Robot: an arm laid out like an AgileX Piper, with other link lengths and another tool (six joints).
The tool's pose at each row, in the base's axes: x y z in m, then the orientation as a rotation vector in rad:
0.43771, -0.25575, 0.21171, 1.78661, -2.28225, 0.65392
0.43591, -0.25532, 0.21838, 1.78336, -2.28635, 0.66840
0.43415, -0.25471, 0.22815, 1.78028, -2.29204, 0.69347
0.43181, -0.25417, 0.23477, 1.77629, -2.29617, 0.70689
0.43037, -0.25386, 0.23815, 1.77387, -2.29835, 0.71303
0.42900, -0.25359, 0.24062, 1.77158, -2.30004, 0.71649
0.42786, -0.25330, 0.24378, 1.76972, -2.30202, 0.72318
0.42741, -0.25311, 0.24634, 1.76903, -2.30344, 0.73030
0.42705, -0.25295, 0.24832, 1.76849, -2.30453, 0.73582
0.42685, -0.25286, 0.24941, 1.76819, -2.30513, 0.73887
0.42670, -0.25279, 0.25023, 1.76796, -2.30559, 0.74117
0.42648, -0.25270, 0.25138, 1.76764, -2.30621, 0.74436
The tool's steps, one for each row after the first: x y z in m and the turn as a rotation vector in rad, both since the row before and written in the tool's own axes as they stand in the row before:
0.00272, 0.00024, -0.00636, 0.00914, 0.00285, 0.00505
0.00380, -0.00059, -0.00917, 0.01648, 0.00416, 0.00699
0.00281, 0.00059, -0.00643, 0.00824, 0.00286, 0.00525
0.00148, 0.00050, -0.00334, 0.00363, 0.00146, 0.00279
0.00114, 0.00066, -0.00251, 0.00182, 0.00108, 0.00219
0.00134, 0.00025, -0.00308, 0.00415, 0.00135, 0.00253
0.00099, -0.00026, -0.00240, 0.00473, 0.00107, 0.00182
0.00076, -0.00020, -0.00186, 0.00367, 0.00083, 0.00141
0.00042, -0.00011, -0.00102, 0.00203, 0.00046, 0.00078
0.00031, -0.00009, -0.00077, 0.00153, 0.00034, 0.00059
0.00045, -0.00012, -0.00108, 0.00212, 0.00048, 0.00081

